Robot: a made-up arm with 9 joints. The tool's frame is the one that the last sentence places.
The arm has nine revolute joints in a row. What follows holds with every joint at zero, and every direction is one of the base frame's. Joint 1 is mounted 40.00 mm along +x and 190.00 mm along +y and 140.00 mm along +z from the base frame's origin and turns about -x. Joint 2 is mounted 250.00 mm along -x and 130.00 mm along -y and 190.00 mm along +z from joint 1 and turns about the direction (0.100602, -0.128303, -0.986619). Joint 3 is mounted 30.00 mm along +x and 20.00 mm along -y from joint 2 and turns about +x. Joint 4 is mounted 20.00 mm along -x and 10.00 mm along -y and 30.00 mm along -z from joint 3 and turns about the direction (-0.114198, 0.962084, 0.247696). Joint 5 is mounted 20.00 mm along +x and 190.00 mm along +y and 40.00 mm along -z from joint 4 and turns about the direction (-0.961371, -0.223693, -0.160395). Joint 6 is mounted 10.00 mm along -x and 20.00 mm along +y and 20.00 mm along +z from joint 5 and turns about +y. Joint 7 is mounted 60.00 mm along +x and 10.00 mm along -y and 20.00 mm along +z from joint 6 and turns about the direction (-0.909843, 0.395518, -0.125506). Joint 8 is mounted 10.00 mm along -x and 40.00 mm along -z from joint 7 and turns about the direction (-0.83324, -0.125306, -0.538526). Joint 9 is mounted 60.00 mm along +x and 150.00 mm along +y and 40.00 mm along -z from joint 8 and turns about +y. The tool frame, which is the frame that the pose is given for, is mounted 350.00 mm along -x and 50.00 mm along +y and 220.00 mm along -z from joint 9; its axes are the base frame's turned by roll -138.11, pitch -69.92 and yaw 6.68 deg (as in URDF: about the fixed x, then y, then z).
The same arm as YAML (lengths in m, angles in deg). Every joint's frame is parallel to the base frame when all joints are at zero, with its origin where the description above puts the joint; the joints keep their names.
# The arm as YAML. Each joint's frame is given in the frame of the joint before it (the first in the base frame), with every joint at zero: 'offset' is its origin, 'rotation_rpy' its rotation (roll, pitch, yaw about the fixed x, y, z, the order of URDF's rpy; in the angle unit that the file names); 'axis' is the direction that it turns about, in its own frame. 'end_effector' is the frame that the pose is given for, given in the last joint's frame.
length_unit: m
angle_unit: deg
chain:
  - id: joint 1
    offset: [0.04, 0.19, 0.14]
    rotation_rpy: [0.0, 0.0, 0.0]
    axis: "-x"
  - id: joint 2
    offset: [-0.25, -0.13, 0.19]
    rotation_rpy: [0.0, 0.0, 0.0]
    axis: [0.100602, -0.128303, -0.986619]
  - id: joint 3
    offset: [0.03, -0.02, 0.0]
    rotation_rpy: [0.0, 0.0, 0.0]
    axis: "+x"
  - id: joint 4
    offset: [-0.02, -0.01, -0.03]
    rotation_rpy: [0.0, 0.0, 0.0]
    axis: [-0.114198, 0.962084, 0.247696]
  - id: joint 5
    offset: [0.02, 0.19, -0.04]
    rotation_rpy: [0.0, 0.0, 0.0]
    axis: [-0.961371, -0.223693, -0.160395]
  - id: joint 6
    offset: [-0.01, 0.02, 0.02]
    rotation_rpy: [0.0, 0.0, 0.0]
    axis: "+y"
  - id: joint 7
    offset: [0.06, -0.01, 0.02]
    rotation_rpy: [0.0, 0.0, 0.0]
    axis: [-0.909843, 0.395518, -0.125506]
  - id: joint 8
    offset: [-0.01, 0.0, -0.04]
    rotation_rpy: [0.0, 0.0, 0.0]
    axis: [-0.83324, -0.125306, -0.538526]
  - id: joint 9
    offset: [0.06, 0.15, -0.04]
    rotation_rpy: [0.0, 0.0, 0.0]
    axis: "+y"
end_effector:
  offset: [-0.35, 0.05, -0.22]
  rotation_rpy: [-138.11, -69.92, 6.68]

